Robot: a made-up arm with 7 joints.
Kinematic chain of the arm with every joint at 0, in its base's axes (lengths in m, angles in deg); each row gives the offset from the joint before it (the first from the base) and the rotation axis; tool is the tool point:
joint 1: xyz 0 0.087 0 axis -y
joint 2: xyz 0 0.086 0 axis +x
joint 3: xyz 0 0 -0.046 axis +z
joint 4: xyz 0 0 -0.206 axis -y
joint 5: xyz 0 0 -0.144 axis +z
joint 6: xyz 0 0 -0.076 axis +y
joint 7: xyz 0 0 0 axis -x
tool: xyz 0 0 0
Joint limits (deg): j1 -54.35..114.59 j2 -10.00..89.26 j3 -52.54..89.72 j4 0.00..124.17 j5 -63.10..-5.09 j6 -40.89..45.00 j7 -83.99..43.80
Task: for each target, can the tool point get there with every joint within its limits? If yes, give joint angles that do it. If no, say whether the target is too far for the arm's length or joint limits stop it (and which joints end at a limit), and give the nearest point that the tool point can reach.
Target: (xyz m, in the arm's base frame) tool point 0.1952 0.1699 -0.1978
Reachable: yes | joints -2.64 12.79 -12.38 108.23 -44.91 13.71 -15.42
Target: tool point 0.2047 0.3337 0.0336
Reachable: yes | joints 63.57 -0.61 53.28 112.85 -39.60 -3.80 -48.85
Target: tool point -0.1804 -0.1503 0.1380
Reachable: no: joint limits stop it (at a limit: joint 1, joint 2, joint 3, joint 4) | nearest point 0.0461 0.0084 0.1429 | short by 0.277 m
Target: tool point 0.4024 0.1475 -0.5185
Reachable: no: too far | nearest point 0.2892 0.1547 -0.3726 | short by 0.185 m
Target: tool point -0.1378 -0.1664 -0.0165
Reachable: no: joint limits stop it (at a limit: joint 1, joint 2, joint 3) | nearest point -0.0463 -0.0202 -0.1885 | short by 0.244 m
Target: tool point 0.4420 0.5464 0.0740
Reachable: no: too far | nearest point 0.3576 0.4751 0.0599 | short by 0.111 m
